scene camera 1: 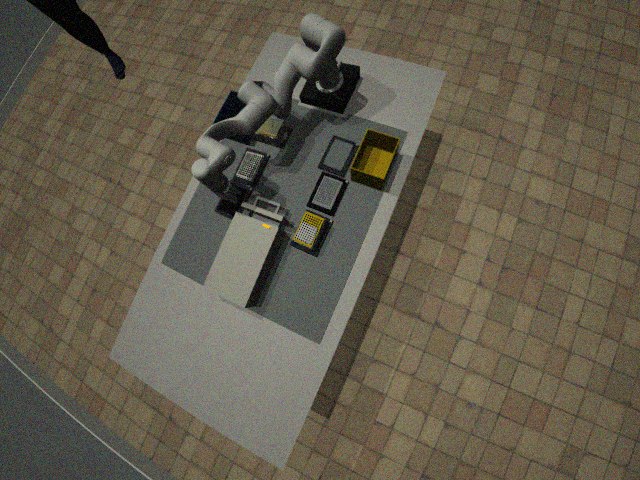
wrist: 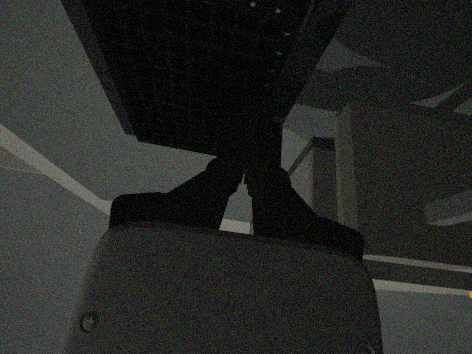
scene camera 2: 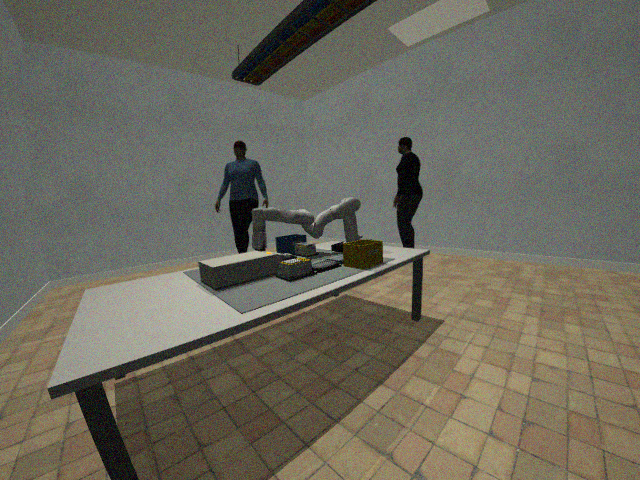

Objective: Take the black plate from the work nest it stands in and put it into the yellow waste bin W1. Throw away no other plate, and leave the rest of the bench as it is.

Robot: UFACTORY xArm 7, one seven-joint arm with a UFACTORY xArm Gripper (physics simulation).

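Seen in the pictures: gripper, fingertip midpoint: (scene camera 1: 238,201) (wrist: 253,111); arm's base at its link origin: (scene camera 1: 329,81).
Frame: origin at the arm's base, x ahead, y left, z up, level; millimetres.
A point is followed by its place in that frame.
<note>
The black plate (scene camera 1: 225,208) {x 718, y -137, z -32 mm} (wrist: 190,65) {x 645, y -133, z -28 mm} stands in its dark work nest at the bench's left side, beside the pale instrument; it is very dark in the wrist view, with a few small white marks. My gripper (scene camera 1: 236,196) {x 665, y -97, z -27 mm} (wrist: 253,111) {x 665, y -97, z -27 mm} is shut, with nothing seen held between its fingertips. The fingertips overlap the plate's near end in the wrist view; whether they touch it I cannot tell. In scene camera 2's view the gripper is hidden behind the instrument. The yellow waste bin W1 (scene camera 1: 374,159) {x 239, y 337, z -50 mm} (scene camera 2: 362,254) {x 353, y 420, z 23 mm} stands open-topped on the opposite side of the bench.
The pale instrument (scene camera 1: 242,258) {x 857, y 88, z 48 mm} (scene camera 2: 240,269) {x 885, y 178, z 13 mm} with an extended tray (scene camera 1: 281,214) {x 644, y 140, z 41 mm} is close beside the gripper. A white plate (scene camera 1: 250,165) {x 498, y -138, z -29 mm}, a yellow-and-white rack (scene camera 1: 309,229) {x 637, y 258, z 22 mm}, a grey plate (scene camera 1: 327,192) {x 462, y 234, z -29 mm}, a grey frame (scene camera 1: 323,166) {x 355, y 155, z -39 mm} and a blue box (scene camera 2: 291,243) {x 370, y -220, z 24 mm} stand around. Two people (scene camera 2: 241,178) (scene camera 2: 408,186) are behind.
</note>
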